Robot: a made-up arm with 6 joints.
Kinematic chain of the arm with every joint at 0, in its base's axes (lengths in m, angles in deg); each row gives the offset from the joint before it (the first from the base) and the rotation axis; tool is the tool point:
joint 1: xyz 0 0 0.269 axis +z
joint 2: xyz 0 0 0 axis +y
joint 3: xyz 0 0 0.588 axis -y
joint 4: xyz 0 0 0 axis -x
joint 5: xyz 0.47 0 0 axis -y
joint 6: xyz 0 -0.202 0 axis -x
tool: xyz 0 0 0
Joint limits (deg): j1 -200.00..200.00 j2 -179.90..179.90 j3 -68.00..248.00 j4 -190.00..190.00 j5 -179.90..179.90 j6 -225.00..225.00
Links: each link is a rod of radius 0.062 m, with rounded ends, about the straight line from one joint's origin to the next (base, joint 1, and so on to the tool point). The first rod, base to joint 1, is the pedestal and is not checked.
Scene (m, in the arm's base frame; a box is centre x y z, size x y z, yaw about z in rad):
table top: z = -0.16
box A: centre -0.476 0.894 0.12 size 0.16 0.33 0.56 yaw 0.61
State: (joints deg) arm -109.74 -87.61 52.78 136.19 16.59 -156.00
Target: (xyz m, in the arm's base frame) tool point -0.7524 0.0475 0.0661
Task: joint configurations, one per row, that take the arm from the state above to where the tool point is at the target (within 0.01 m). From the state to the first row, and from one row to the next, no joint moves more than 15 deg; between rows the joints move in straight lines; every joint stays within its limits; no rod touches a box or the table.
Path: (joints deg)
1: -96.66 -80.53 63.44 130.52 16.59 -156.00
2: -83.57 -73.45 74.10 124.84 16.59 -156.00
3: -70.49 -66.37 84.76 119.17 16.59 -156.00
4: -57.41 -59.29 95.42 113.50 16.59 -156.00
5: -46.07 -60.27 107.72 110.95 16.59 -156.00
6: -34.74 -61.26 120.02 108.41 16.59 -156.00
7: -23.41 -62.25 132.32 105.87 16.59 -156.00
8: -12.07 -63.23 144.61 103.32 16.59 -156.00
9: -0.74 -64.22 156.91 100.78 16.59 -156.00

